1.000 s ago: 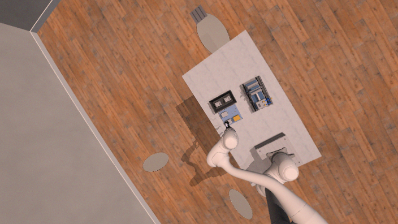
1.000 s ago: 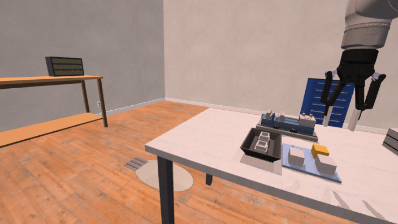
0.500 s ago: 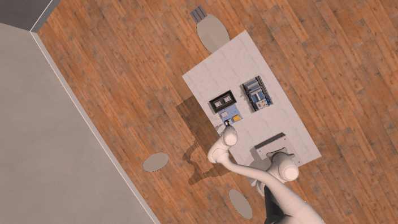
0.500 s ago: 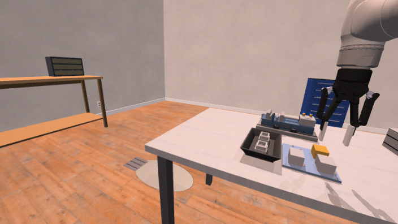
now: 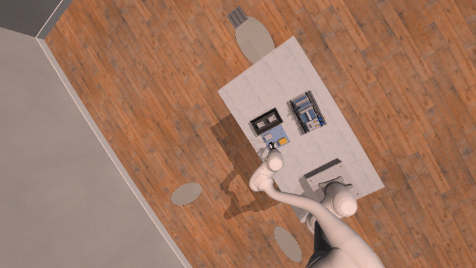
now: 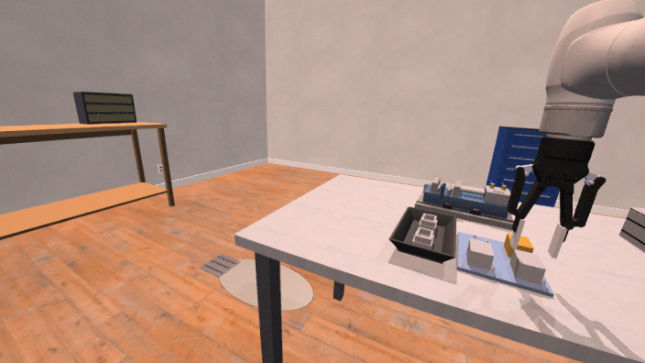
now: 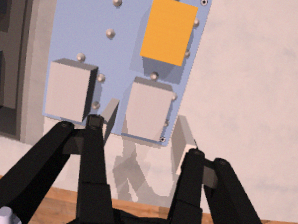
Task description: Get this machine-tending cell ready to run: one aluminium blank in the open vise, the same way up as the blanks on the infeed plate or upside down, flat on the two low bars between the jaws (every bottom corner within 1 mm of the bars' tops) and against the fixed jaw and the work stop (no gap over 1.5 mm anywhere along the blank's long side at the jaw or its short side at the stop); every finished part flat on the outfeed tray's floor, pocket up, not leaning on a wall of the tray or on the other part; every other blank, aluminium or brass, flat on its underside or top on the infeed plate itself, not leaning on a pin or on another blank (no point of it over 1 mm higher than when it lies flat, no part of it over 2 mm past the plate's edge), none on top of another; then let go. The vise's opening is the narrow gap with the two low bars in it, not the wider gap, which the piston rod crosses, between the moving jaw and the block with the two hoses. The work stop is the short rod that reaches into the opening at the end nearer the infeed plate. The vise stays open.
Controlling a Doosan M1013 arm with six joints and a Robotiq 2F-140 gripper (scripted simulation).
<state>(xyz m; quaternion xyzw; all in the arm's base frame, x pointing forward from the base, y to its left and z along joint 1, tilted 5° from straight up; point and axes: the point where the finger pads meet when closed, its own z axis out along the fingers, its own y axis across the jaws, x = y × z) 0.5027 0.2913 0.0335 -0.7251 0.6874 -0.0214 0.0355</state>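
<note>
Right now the infeed plate is 5 cm ahead of my hand, 4 cm to the right of it and 9 cm below it. The rest, counted from my hand: brass blank (1 cm ahead, 9 cm to the right, 7 cm below); then dark work stop rod (21 cm ahead, 30 cm to the right); then piston rod (12 cm ahead, 35 cm to the right, 2 cm below).
</note>
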